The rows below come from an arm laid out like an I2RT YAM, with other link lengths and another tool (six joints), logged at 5 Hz.
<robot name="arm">
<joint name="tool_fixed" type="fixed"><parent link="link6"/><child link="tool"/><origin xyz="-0.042 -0.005 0.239" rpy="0 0.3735 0.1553"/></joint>
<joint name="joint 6" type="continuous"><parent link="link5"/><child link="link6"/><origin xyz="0.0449 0 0.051" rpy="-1.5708 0 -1.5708"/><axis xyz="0 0 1"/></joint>
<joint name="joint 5" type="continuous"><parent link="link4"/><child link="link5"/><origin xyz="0.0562 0.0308 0.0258" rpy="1.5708 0 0"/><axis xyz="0 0 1"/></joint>
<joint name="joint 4" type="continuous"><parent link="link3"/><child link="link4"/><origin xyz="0.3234 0.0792 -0.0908" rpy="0 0 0"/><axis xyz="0 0 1"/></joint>
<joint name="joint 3" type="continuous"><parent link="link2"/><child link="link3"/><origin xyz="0.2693 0 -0.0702" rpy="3.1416 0 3.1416"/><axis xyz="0 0 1"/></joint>
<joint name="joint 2" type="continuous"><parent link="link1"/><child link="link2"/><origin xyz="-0.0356 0.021 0.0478" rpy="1.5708 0 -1.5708"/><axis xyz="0 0 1"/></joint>
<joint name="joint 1" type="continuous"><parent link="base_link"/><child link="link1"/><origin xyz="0 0 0.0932" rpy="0 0 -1.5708"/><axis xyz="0 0 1"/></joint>
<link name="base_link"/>
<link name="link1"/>
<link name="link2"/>
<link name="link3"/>
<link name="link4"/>
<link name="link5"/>
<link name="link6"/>
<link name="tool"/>
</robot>
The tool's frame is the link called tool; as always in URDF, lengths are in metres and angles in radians. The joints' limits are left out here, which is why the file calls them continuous.
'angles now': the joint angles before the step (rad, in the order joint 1, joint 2, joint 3, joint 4, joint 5, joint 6). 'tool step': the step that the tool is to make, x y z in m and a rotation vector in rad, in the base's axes. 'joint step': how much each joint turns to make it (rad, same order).
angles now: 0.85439 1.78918 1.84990 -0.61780 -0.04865 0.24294
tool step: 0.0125 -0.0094 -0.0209 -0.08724 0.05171 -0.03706
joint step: -0.00893 0.10971 0.14902 -0.13896 0.03379 0.00066
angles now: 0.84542 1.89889 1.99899 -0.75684 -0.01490 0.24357
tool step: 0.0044 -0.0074 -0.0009 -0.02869 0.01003 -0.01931
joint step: -0.00419 0.03074 0.05739 -0.05474 0.01905 0.00032
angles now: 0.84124 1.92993 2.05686 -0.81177 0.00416 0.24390
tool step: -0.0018 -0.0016 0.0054 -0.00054 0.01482 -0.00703
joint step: -0.00068 0.01755 0.04993 -0.04270 -0.00190 0.01228
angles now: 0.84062 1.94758 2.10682 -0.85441 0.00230 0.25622
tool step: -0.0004 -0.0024 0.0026 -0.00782 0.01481 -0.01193
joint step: 0.00005 0.02545 0.05547 -0.04579 0.00537 0.01218
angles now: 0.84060 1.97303 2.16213 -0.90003 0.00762 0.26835
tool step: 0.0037 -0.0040 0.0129 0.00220 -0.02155 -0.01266
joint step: 0.00006 0.00061 0.02903 -0.01236 0.01914 -0.00291
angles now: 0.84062 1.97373 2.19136 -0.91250 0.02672 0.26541
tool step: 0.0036 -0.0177 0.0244 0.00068 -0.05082 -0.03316
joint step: -0.00110 -0.05058 -0.01997 0.00428 0.04841 -0.00905
